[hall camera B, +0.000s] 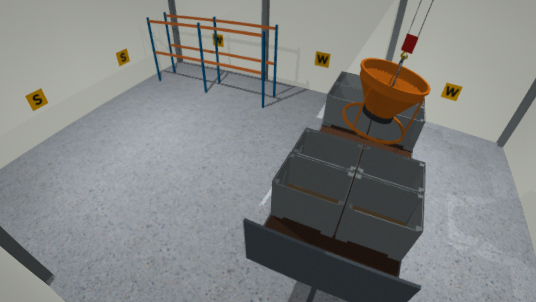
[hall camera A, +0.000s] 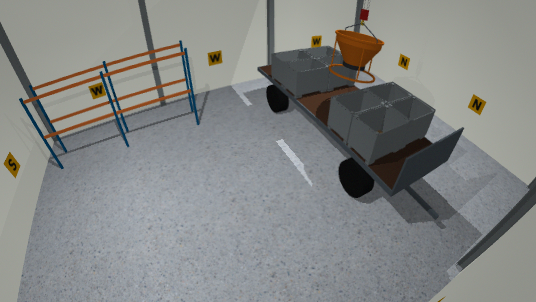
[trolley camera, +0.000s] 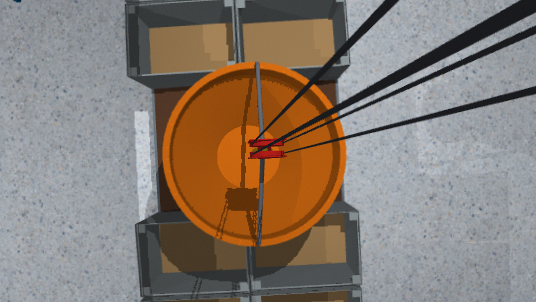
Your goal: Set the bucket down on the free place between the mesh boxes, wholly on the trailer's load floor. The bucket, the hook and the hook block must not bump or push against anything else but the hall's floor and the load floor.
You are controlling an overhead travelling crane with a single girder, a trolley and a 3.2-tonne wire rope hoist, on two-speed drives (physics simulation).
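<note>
The orange bucket [hall camera A: 358, 49] [hall camera B: 392, 95] [trolley camera: 195, 165] hangs tilted in the air from the hook [hall camera A: 362, 23] [hall camera B: 404, 56] under the red hook block [hall camera A: 364, 14] [hall camera B: 409, 44] [trolley camera: 267, 155]. In the trolley view it covers much of the brown load floor [hall camera A: 317, 102] [trolley camera: 167, 100] between the mesh boxes, and its rim overlaps the edges of both box groups. The far mesh boxes [hall camera A: 300, 75] [hall camera B: 337, 110] [trolley camera: 175, 80] and the near mesh boxes [hall camera A: 382, 132] [hall camera B: 305, 200] [trolley camera: 197, 289] stand on the trailer. The ropes slant to the right in the trolley view. The bucket's outlet is hidden there.
A blue and orange rack [hall camera A: 115, 109] [hall camera B: 202, 57] stands by the wall, away from the trailer. The trailer's grey end board [hall camera A: 432, 160] [hall camera B: 330, 265] rises beyond the near boxes. In the trolley view the bucket's shadow falls on the lower boxes.
</note>
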